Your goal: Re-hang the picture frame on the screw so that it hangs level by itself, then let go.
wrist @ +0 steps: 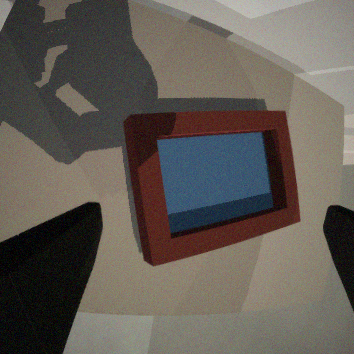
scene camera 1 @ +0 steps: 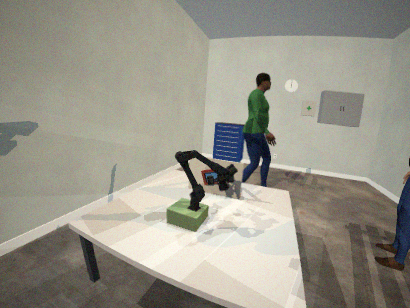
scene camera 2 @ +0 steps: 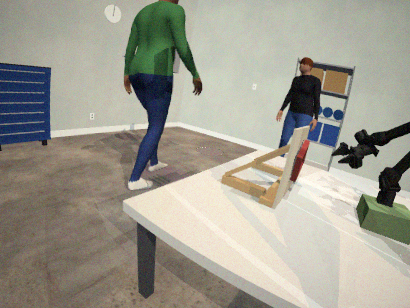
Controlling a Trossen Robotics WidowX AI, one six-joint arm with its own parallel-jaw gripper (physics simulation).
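Seen in the pictures: gripper, between the fingertips: (wrist: 218,217) (scene camera 2: 334,158); arm's base, origin of its link: (scene camera 1: 194,208) (scene camera 2: 384,203).
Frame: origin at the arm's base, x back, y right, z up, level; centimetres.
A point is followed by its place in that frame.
Observation:
The red picture frame (scene camera 1: 205,178) @(x -40.9, y -14.6, z 4.7 cm) (scene camera 2: 300,161) @(x -40.1, y -18.3, z 9.1 cm) (wrist: 225,233) @(x -40.8, y -8.5, z 12.9 cm), with a blue picture inside, is against the front of an upright pale board (scene camera 2: 291,167) @(x -42.5, y -20.7, z 5.9 cm) (wrist: 200,290) @(x -44.0, y -9.4, z 19.6 cm). In the wrist view its lower edge slopes up to the right, while the board's lower edge runs nearly flat, so the frame looks tilted. The screw does not show; the frame covers that part of the board. My gripper (scene camera 1: 217,182) @(x -28.2, y 3.6, z 11.3 cm) (scene camera 2: 337,157) @(x -28.2, y 3.6, z 11.3 cm) (wrist: 218,217) @(x -28.2, y 3.6, z 11.3 cm) is open and empty in front of the frame. Its fingers stand wide on either side of the frame in the wrist view, and a gap to the frame shows in scene camera 2.
Wooden struts (scene camera 2: 245,185) @(x -57.0, y -29.8, z -5.8 cm) prop the board from behind on the white table (scene camera 1: 165,250) @(x 31.9, y 3.3, z -9.0 cm) (scene camera 2: 210,230) @(x -48.7, y -61.7, z -9.0 cm). The arm stands on a green block (scene camera 1: 186,216) @(x 10.9, y 1.5, z 0.0 cm) (scene camera 2: 382,220) @(x -0.8, y -13.9, z -3.0 cm). The arm's shadow falls on the board's upper left in the wrist view. People stand beyond the table.

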